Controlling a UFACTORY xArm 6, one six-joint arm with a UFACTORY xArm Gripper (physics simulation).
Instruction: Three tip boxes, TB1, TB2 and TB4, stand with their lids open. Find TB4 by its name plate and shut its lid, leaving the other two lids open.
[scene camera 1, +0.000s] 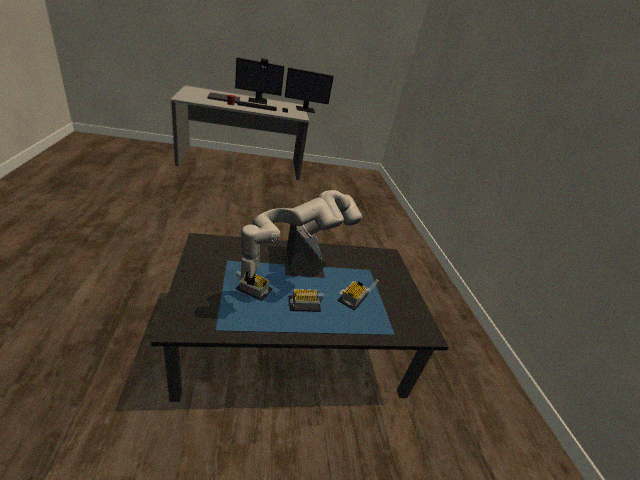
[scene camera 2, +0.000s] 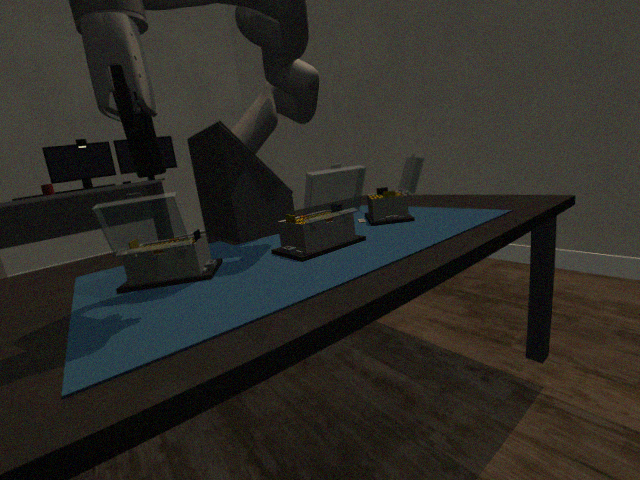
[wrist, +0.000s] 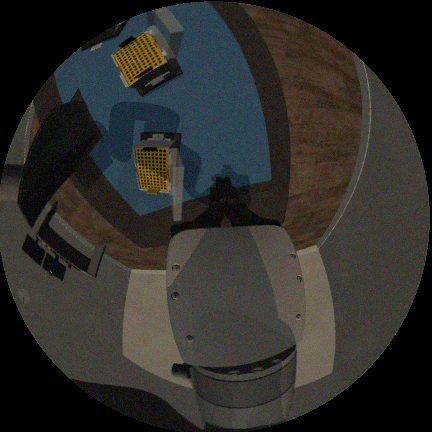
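Seen in the pictures: gripper, fingertip midpoint: (scene camera 1: 250, 283) (scene camera 2: 152, 175) (wrist: 221, 185); arm's base, link origin: (scene camera 1: 306, 229) (scene camera 2: 230, 159).
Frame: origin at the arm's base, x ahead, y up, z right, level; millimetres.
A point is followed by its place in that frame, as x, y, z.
TB4 (scene camera 1: 254, 289) @[398, -140, 231] (scene camera 2: 165, 264) @[366, -172, 248] (wrist: 152, 170) is the left box in scene camera 1. Its clear lid (scene camera 2: 139, 222) @[395, -95, 270] (wrist: 177, 195) @[401, -63, 265] stands open. TB2 (scene camera 1: 306, 301) @[461, -121, -24] (scene camera 2: 325, 233) @[434, -172, -19] (wrist: 140, 59) is in the middle, its lid (scene camera 2: 334, 187) @[472, -90, -26] (wrist: 170, 30) open. TB1 (scene camera 1: 355, 294) (scene camera 2: 387, 209) (wrist: 105, 35) is at the right, its lid (scene camera 1: 373, 284) @[345, -62, -361] (scene camera 2: 412, 174) @[339, -103, -359] open. My gripper (scene camera 1: 250, 282) @[477, -35, 244] (scene camera 2: 150, 174) @[477, -35, 244] (wrist: 221, 185) @[477, -35, 244] is shut and empty, pointing down beside TB4's lid; in the wrist view a gap shows between them. The name plates are not readable.
The boxes stand on a blue mat (scene camera 1: 258, 320) @[533, -206, 190] (scene camera 2: 248, 304) @[552, -206, 176] (wrist: 225, 100) @[519, -206, 137] on a dark table (scene camera 1: 413, 310) @[345, -209, -627] (scene camera 2: 516, 206) @[512, -209, -541]. The arm's dark wedge-shaped stand (scene camera 1: 305, 258) @[152, -96, -13] (scene camera 2: 232, 191) @[159, -83, 56] rises behind the boxes. A desk (scene camera 1: 196, 95) with two monitors is far behind.
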